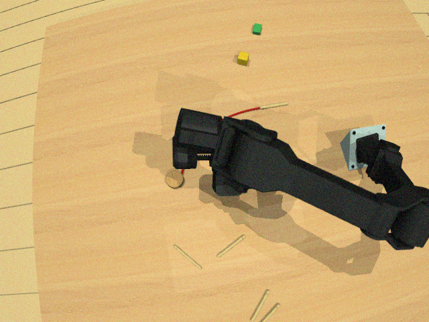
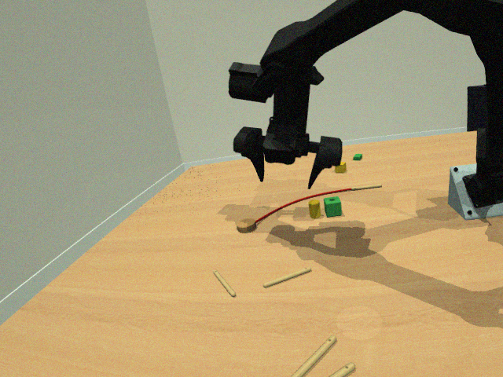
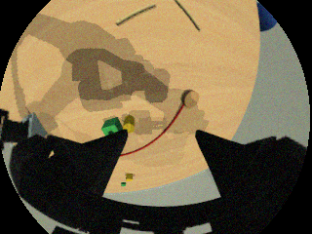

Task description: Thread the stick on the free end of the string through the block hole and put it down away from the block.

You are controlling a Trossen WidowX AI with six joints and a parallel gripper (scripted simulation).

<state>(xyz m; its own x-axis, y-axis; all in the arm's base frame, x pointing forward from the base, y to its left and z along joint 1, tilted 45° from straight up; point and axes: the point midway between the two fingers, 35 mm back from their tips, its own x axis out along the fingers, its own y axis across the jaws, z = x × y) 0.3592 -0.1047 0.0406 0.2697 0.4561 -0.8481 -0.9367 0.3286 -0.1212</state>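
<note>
Right now my gripper tip is 90 mm past the green block, 20 mm to the left of it and 70 mm above it. Also, from my gripper tip: round wooden button: 90 mm ahead, 80 mm below; yellow cylinder: 50 mm behind, 20 mm to the right, 70 mm below; thin stick: 180 mm behind, 130 mm to the right, 80 mm below.
</note>
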